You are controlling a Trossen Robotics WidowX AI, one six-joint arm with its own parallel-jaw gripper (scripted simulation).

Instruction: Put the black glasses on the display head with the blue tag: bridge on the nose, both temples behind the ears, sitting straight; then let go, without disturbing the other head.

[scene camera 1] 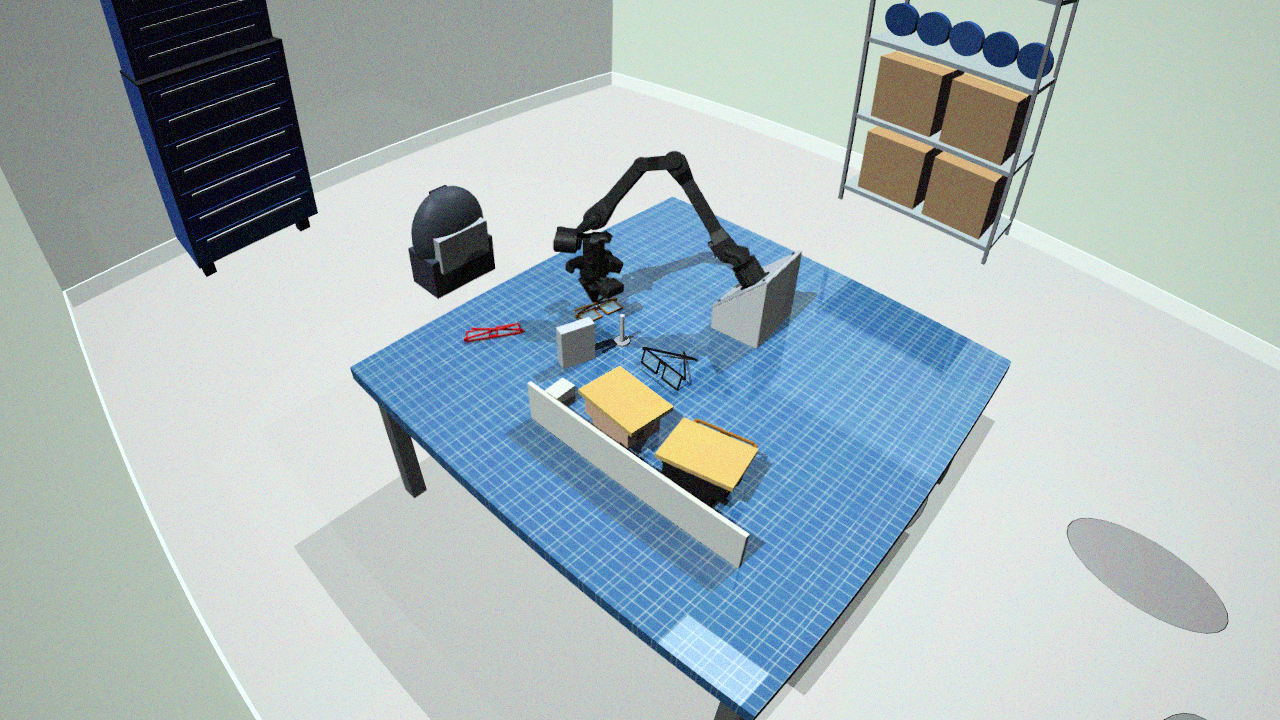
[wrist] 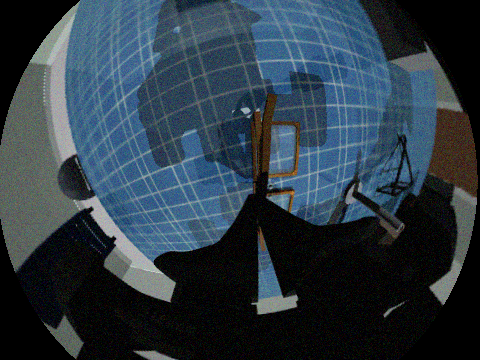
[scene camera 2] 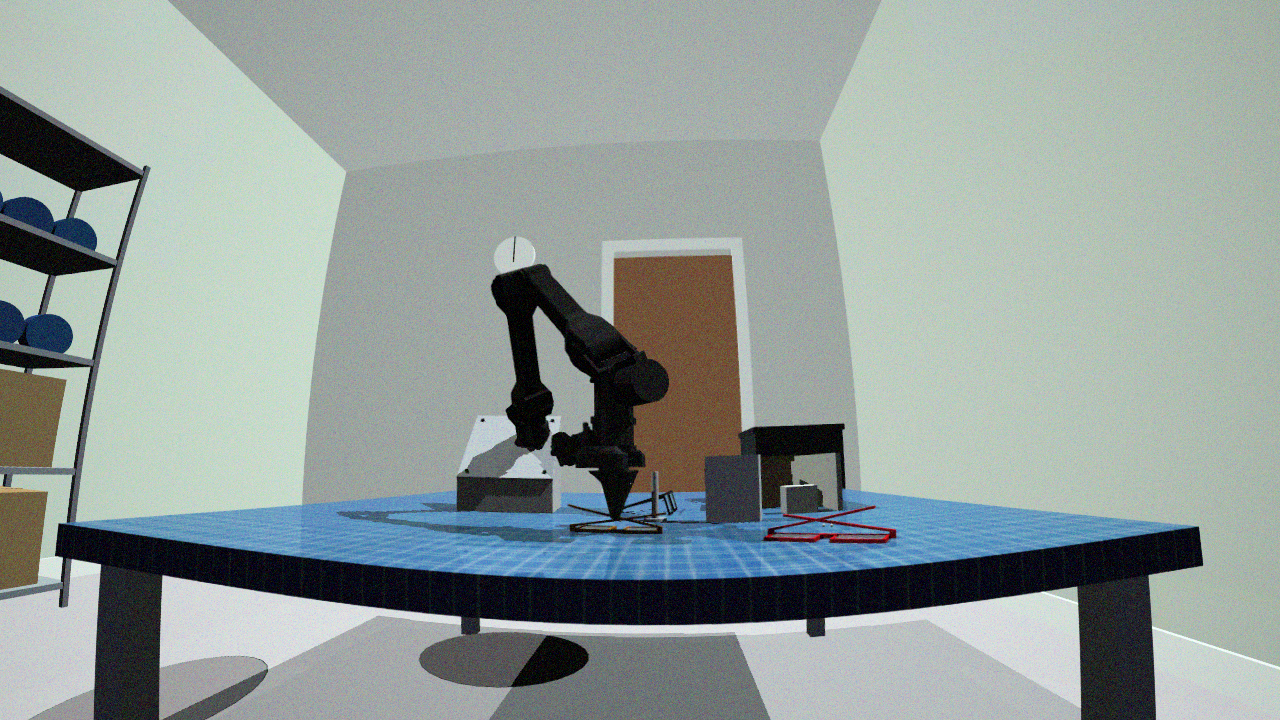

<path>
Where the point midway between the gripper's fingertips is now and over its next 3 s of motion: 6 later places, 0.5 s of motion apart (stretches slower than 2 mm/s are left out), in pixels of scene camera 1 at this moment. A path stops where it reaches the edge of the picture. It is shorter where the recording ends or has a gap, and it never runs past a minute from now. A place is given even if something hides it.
The gripper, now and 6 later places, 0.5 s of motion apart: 594, 302; 591, 291; 584, 277; 577, 293; 578, 311; 584, 319; 582, 326
</path>
